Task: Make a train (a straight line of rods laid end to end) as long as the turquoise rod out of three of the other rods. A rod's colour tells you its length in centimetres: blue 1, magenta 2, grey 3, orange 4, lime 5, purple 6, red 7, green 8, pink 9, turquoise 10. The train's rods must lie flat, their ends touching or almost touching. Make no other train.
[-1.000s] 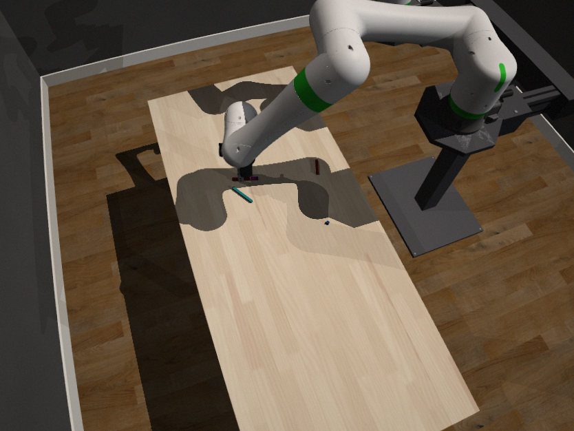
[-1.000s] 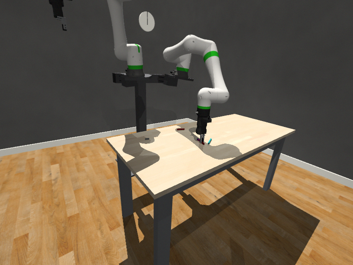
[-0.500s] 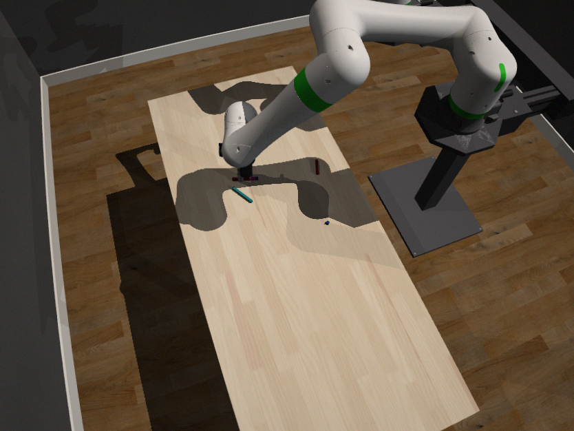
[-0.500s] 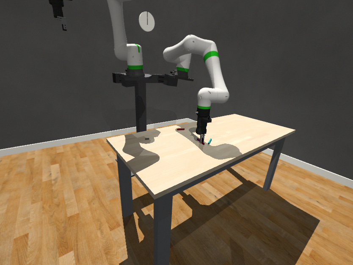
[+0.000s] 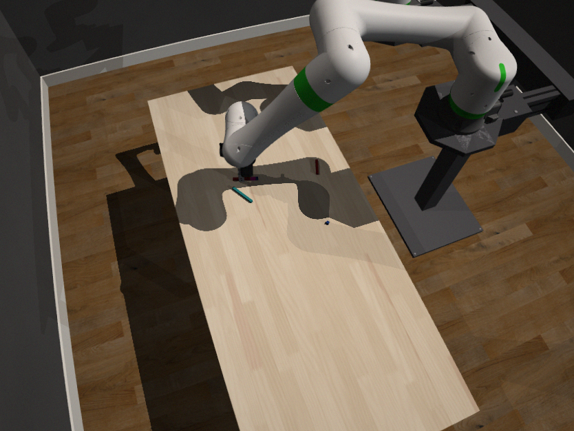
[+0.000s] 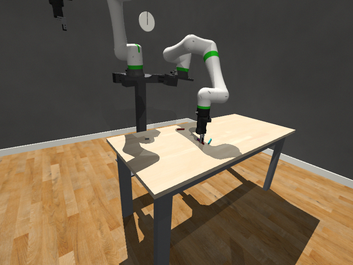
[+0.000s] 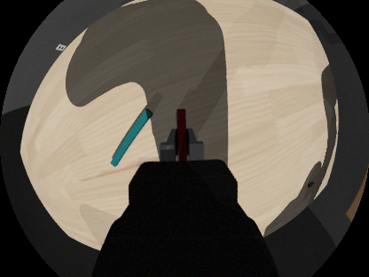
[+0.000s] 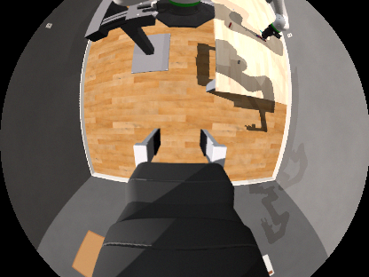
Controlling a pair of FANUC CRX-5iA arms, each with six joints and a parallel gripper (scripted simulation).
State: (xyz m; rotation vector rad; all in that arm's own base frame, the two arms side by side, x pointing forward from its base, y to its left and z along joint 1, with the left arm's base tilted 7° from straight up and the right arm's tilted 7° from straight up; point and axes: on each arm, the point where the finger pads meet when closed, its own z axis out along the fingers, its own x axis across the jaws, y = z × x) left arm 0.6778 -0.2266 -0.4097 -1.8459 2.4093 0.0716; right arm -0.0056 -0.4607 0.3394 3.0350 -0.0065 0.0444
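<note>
My left gripper is now 4 cm past the magenta rod, 2 cm above it and 1 cm to the right of it. From my left hand the other things lie so: turquoise rod: 7 cm to the left, 2 cm below, 2 cm ahead; then grey rod: 33 cm to the right, 25 cm behind, 2 cm below.
</note>
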